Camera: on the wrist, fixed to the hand. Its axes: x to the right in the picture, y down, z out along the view.
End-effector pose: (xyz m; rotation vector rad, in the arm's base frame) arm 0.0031 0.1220 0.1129 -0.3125 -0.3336 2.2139
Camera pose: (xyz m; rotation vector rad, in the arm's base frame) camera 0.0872 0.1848 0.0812 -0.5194 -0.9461 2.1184
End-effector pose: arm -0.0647 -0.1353 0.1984 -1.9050 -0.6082 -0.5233
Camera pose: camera -0.1233 -0.1651 0.2862 -2.4184 -0.5405 -0.6647
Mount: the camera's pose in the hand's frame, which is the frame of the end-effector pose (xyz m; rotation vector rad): 0.0021 -0.0876 -0.0659 -0.5190 -0.0637 0.0064
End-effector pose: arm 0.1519 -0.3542 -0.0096 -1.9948 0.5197 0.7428
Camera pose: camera 0.2269 -0.3684 0.0691 -2.4337 0.3135 1.0188
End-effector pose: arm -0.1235 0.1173 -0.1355 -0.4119 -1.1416 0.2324
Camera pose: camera -0.0649 0.0261 -0.1192 -0.8705 -1.2596 -0.0517
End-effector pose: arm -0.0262 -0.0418 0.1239 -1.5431 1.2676 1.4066
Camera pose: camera 0.0772 -0.0784 0.1231 -1.8040 0.9076 1.8739
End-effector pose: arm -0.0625 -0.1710 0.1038 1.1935 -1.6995 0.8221
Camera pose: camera 0.0387 -0.1422 0.1346 0.8606 -1.8206 0.3120
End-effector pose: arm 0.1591 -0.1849 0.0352 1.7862 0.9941 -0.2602
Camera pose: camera 0.0794 -0.1163 0.0043 1.3001 0.9103 -0.0451
